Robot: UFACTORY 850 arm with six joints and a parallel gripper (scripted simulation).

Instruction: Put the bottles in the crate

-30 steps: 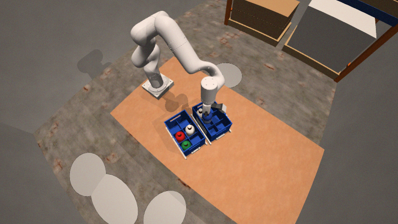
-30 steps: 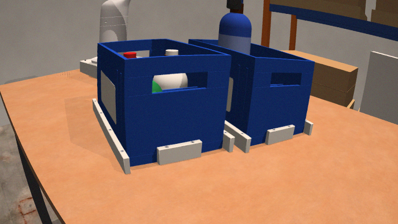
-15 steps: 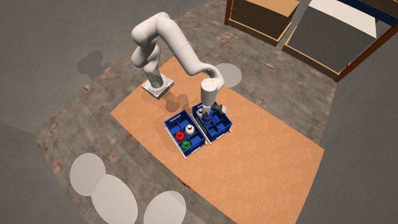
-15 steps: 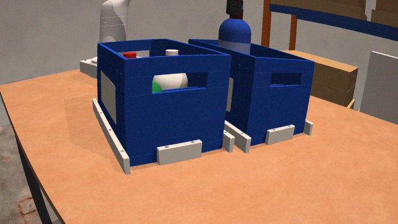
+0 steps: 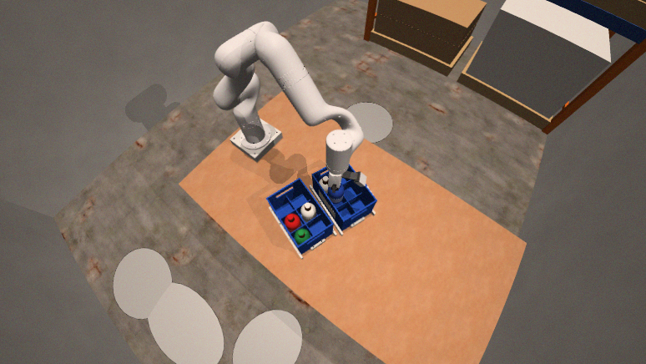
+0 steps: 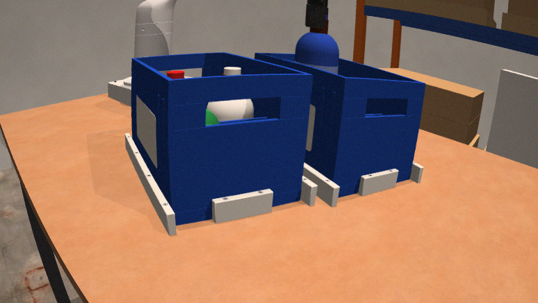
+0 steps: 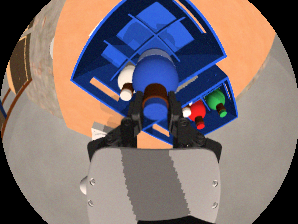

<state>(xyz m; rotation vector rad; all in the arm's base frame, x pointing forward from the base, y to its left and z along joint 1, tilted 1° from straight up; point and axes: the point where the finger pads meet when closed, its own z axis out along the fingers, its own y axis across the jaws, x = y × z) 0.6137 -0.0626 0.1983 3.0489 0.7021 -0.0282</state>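
Now: hand 70 mm above the blue-label bottle. Also, from my hand: white-label bottle 60 mm behind, 120 mm to the right, 170 mm below; green bottle 10 mm behind, 240 mm to the right, 170 mm below; red bottle 90 mm behind, 210 mm to the right, 170 mm below.
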